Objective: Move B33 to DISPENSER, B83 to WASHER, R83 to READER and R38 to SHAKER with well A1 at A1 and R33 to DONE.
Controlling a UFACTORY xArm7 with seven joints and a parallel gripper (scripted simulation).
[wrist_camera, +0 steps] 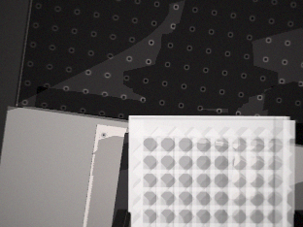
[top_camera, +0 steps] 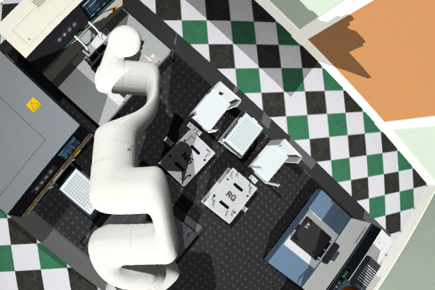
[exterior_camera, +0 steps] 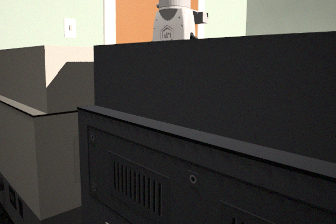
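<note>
Right now my hand is 5 cm past the regrip nest RG, 54 cm to the left of it and 17 cm above it. The rest, counted from my hand: dark reader nest (37 cm behind, 14 cm to the right, 12 cm below); N6 nest (5 cm behind, 34 cm to the right, 19 cm below).
</note>
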